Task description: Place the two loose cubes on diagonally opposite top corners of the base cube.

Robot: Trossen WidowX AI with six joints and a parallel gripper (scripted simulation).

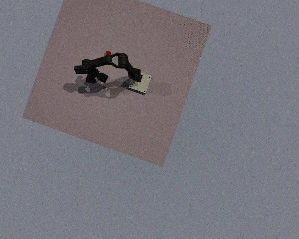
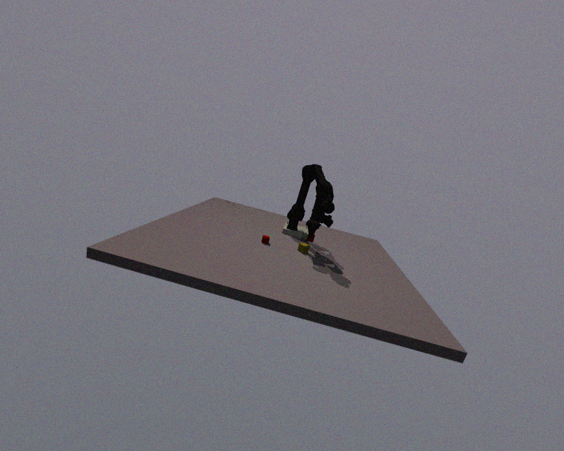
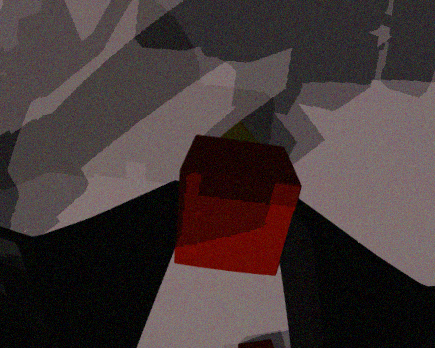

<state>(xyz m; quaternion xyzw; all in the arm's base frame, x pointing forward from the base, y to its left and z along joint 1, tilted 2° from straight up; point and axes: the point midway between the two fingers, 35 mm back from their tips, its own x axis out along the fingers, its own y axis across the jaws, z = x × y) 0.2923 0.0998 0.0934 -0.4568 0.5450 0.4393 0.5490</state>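
The yellow base cube lies 70 mm below my gripper tip and 20 mm to the right of it.
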